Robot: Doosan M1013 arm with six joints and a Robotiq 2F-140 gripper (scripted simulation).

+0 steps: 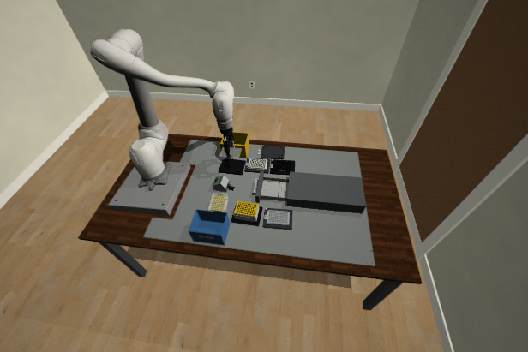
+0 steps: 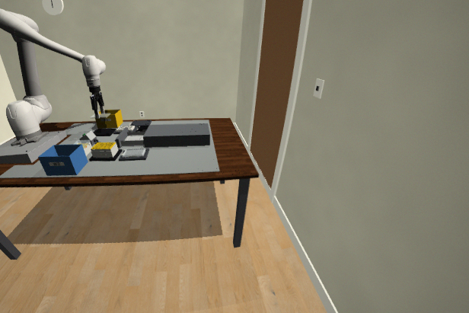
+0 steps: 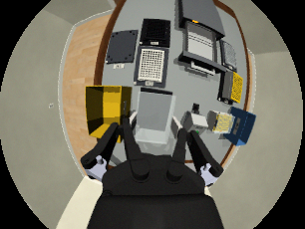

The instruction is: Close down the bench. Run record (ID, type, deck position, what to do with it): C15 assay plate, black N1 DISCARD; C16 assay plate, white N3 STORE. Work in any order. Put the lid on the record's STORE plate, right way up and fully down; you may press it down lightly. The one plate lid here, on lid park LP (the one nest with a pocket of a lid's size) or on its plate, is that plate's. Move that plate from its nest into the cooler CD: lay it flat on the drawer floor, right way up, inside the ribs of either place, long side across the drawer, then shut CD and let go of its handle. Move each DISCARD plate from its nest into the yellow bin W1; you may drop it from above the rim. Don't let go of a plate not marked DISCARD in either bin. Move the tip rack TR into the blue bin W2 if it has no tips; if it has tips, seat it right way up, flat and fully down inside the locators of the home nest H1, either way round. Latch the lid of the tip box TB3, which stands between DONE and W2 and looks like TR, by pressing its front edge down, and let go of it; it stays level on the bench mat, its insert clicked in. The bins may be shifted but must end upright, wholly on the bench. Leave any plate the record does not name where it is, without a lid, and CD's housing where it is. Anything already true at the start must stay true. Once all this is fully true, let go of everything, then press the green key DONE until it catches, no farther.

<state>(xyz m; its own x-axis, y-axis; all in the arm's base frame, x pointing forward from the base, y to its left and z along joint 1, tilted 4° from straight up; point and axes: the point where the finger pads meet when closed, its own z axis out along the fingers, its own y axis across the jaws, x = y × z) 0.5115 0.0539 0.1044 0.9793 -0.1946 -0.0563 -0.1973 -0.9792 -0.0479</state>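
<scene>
Right now my hand is 17 cm short of the white plate, 1 cm to the left of it and 15 cm above it. From my hand the other things lie so: black lid park: 1 cm behind, 16 cm below; then yellow bin W1: 2 cm ahead, 16 cm to the left, 13 cm below; then plate lid: 2 cm below.
</scene>
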